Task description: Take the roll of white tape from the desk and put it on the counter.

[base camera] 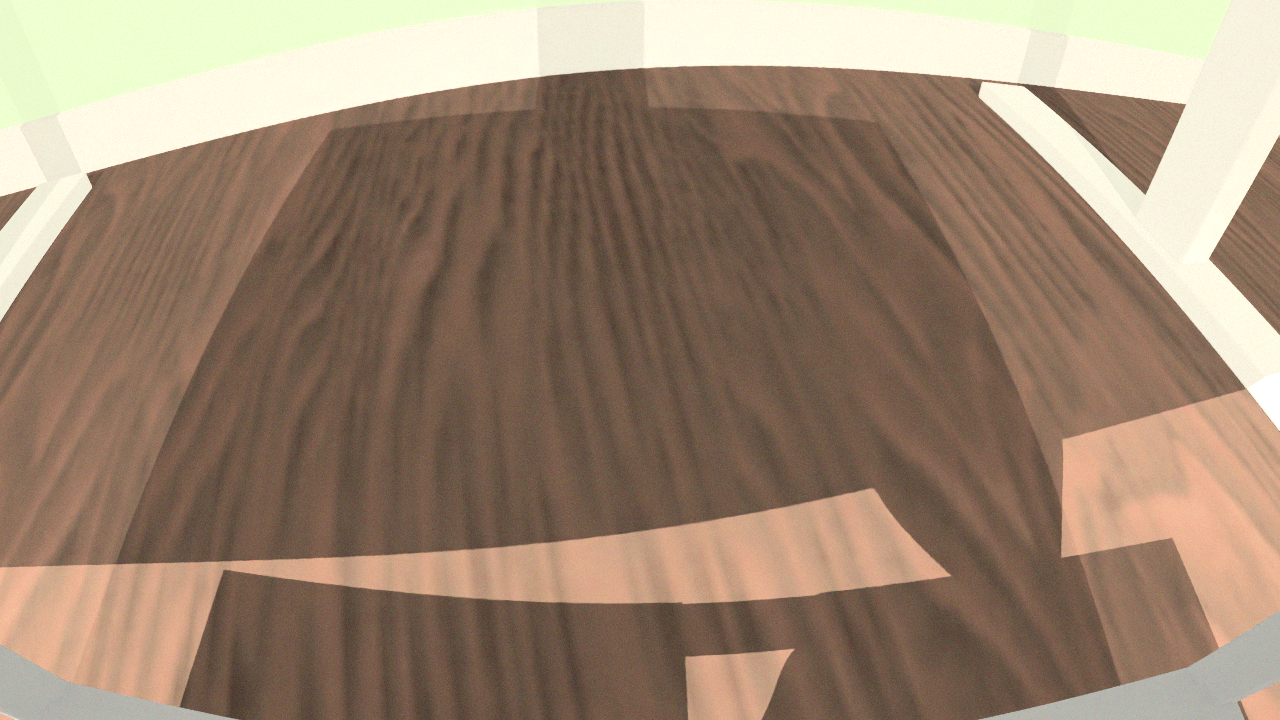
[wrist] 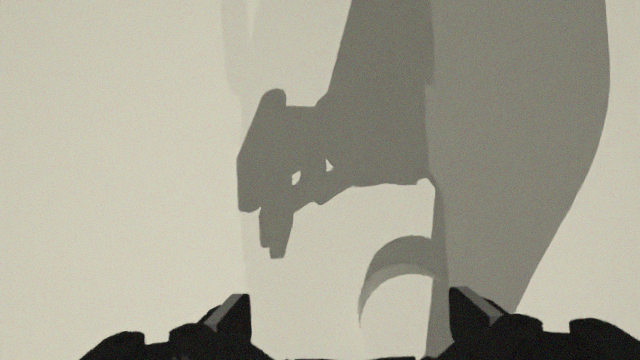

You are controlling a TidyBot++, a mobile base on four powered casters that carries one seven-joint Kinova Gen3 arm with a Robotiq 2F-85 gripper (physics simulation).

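Frame: origin at the arm's base, x down, y back, z left, level; millimetres.
Seen in the pictures: gripper, fingertip midpoint: [wrist: 349, 313].
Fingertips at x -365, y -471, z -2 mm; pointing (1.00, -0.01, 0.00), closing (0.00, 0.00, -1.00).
Observation:
A point is followed by its place in that frame.
The wrist view looks down on the pale desk top [wrist: 135, 156] @[x -323, y -548, z 116 mm]. The white tape roll [wrist: 396, 256] hardly stands out from it. I see mainly a grey curved crescent of its shaded side, and its outline is hard to tell. It lies between my fingertips, close to the right one. My gripper [wrist: 349, 313] @[x -365, y -471, z -2 mm] is open and empty, with its two dark fingers at the bottom of the view. Its shadow falls on the desk ahead. The base camera shows neither tape nor gripper.
The base camera shows the dark wooden floor [base camera: 597, 347] @[x 397, y -444, z 17 mm] under the desk's shadow. A white skirting board [base camera: 300, 80] @[x 345, y -839, z 381 mm] runs below a pale green wall at the back. White bars and a post [base camera: 1214, 129] @[x 235, y -571, z -544 mm] stand at the right.

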